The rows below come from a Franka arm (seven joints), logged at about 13 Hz.
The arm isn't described. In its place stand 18 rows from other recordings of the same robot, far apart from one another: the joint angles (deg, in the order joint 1, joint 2, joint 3, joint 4, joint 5, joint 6, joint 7), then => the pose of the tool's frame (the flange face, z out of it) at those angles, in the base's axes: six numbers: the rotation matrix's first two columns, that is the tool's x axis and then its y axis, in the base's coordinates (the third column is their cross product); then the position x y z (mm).
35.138, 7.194, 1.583, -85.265, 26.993, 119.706, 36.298 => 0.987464 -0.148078 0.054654 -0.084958 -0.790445 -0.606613 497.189 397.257 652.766
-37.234, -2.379, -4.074, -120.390, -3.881, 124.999, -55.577 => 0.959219 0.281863 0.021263 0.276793 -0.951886 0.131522 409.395 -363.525 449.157
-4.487, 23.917, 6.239, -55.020, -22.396, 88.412, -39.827 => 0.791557 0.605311 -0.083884 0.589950 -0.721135 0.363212 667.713 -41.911 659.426
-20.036, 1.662, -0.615, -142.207, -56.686, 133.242, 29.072 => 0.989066 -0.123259 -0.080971 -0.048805 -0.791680 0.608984 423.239 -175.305 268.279
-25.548, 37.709, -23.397, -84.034, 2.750, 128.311, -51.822 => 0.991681 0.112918 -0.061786 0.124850 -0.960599 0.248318 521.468 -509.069 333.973
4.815, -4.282, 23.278, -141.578, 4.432, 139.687, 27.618 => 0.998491 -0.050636 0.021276 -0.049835 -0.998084 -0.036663 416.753 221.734 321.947
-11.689, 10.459, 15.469, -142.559, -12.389, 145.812, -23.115 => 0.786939 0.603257 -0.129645 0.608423 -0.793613 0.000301 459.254 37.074 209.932
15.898, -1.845, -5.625, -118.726, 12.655, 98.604, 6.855 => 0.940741 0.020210 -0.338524 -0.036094 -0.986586 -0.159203 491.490 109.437 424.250
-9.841, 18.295, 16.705, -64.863, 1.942, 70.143, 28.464 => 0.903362 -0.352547 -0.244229 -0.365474 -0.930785 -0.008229 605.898 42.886 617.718
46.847, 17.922, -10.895, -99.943, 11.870, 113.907, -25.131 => 0.553885 0.832563 -0.007035 0.823654 -0.549154 -0.141503 500.565 390.222 392.601
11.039, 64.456, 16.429, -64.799, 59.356, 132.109, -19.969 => 0.997236 -0.058891 -0.045308 -0.069490 -0.523302 -0.849309 712.838 306.968 144.719
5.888, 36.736, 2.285, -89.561, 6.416, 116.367, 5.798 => 0.982449 -0.013524 -0.186041 -0.031772 -0.994927 -0.095455 674.642 99.703 256.219
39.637, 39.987, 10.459, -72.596, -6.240, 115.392, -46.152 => -0.107952 0.992741 0.053028 0.993808 0.106349 0.032178 508.519 545.396 353.821
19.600, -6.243, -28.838, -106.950, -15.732, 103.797, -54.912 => 0.654383 0.739971 -0.155648 0.756042 -0.636576 0.152223 525.411 -118.878 558.083
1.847, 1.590, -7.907, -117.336, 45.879, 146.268, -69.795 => 0.634416 0.384907 0.670345 0.511171 -0.859424 0.009702 588.194 -71.807 474.968
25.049, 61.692, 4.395, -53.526, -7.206, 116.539, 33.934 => 0.996868 -0.063992 0.046472 -0.065184 -0.997570 0.024602 703.299 361.269 217.464
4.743, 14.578, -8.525, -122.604, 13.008, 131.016, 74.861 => 0.037014 -0.989203 -0.141798 -0.995925 -0.048193 0.076232 556.615 -31.012 278.378
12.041, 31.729, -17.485, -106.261, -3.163, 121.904, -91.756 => -0.019135 0.982164 -0.187050 0.963815 -0.031631 -0.264689 610.323 -52.797 215.799
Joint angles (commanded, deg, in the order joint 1, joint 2, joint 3, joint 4, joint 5, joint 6, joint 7), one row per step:
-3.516, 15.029, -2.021, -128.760, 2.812, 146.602, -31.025
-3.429, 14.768, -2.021, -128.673, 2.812, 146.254, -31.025
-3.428, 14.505, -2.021, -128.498, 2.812, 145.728, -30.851
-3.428, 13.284, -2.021, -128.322, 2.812, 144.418, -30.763
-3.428, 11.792, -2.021, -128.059, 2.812, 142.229, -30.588
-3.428, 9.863, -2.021, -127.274, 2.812, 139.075, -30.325
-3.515, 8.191, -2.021, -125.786, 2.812, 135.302, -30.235
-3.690, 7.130, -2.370, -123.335, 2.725, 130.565, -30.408
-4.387, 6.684, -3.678, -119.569, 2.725, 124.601, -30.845
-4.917, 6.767, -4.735, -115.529, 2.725, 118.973, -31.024
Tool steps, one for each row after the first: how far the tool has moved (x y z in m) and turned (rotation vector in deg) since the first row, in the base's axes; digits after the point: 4 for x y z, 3 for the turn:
0.0004, 0.0009, 0.0025, 0.023, -0.002, 0.095
0.0009, 0.0009, 0.0054, 0.069, 0.084, -0.066
0.0011, 0.0011, 0.0161, 0.158, -0.010, -0.124
0.0003, 0.0014, 0.0287, 0.340, 0.411, -0.246
0.0007, 0.0018, 0.0477, 0.574, 0.835, -0.422
0.0027, 0.0013, 0.0686, 0.822, 1.427, -0.483
0.0065, -0.0036, 0.0899, 1.022, 2.627, -0.621
0.0113, -0.0229, 0.1141, 1.302, 4.323, -1.980
0.0164, -0.0386, 0.1367, 1.601, 5.942, -3.181

